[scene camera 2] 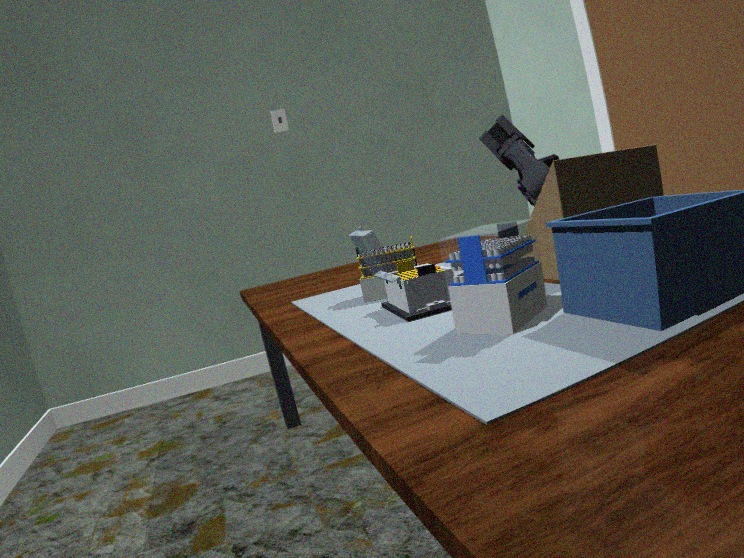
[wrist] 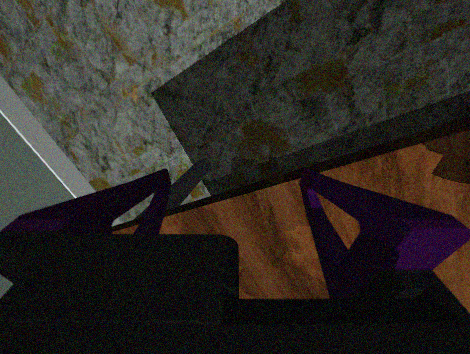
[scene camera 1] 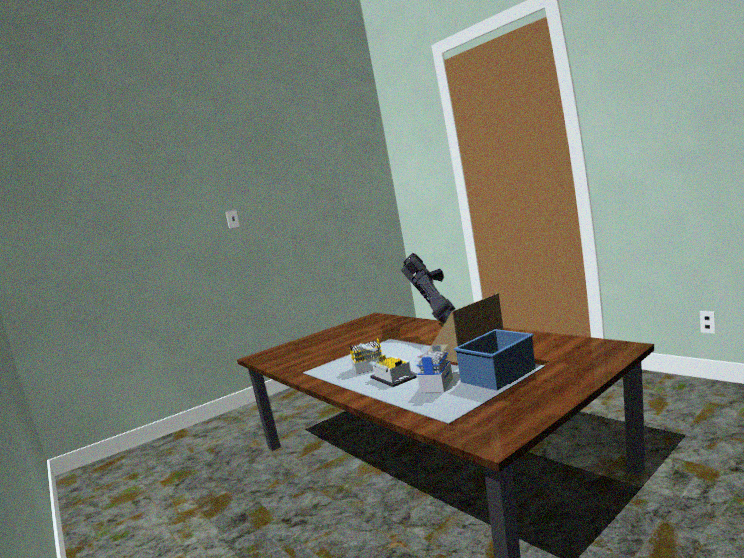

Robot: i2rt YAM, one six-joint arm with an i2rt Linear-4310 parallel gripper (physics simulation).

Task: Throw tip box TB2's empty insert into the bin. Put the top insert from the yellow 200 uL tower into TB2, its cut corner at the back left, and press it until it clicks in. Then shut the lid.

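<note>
My gripper [wrist: 235,176] is open in the wrist view, its dark purple fingers apart with no object between them. It is away from the boxes; in the scene views its fingertips cannot be made out. A grey-white tip box [scene camera 1: 393,373] [scene camera 2: 414,293] with a yellow grid insert, apparently TB2, stands on a black base in the middle of the mat; its label is unreadable and its lid is unclear. The yellow tower [scene camera 1: 365,355] [scene camera 2: 387,260] stands behind it to the left, with stacked yellow inserts holding tips. The blue bin [scene camera 1: 478,367] [scene camera 2: 603,273] stands at the right.
A white box with a blue tip tower [scene camera 1: 433,379] [scene camera 2: 482,307] stands between the tip box and the bin. A brown upright board [scene camera 1: 477,324] [scene camera 2: 606,186] stands behind, beside the dark arm. A pale mat [scene camera 1: 447,413] [scene camera 2: 486,396] lies on the wooden table [scene camera 1: 576,384] [scene camera 2: 600,456] [wrist: 270,240].
</note>
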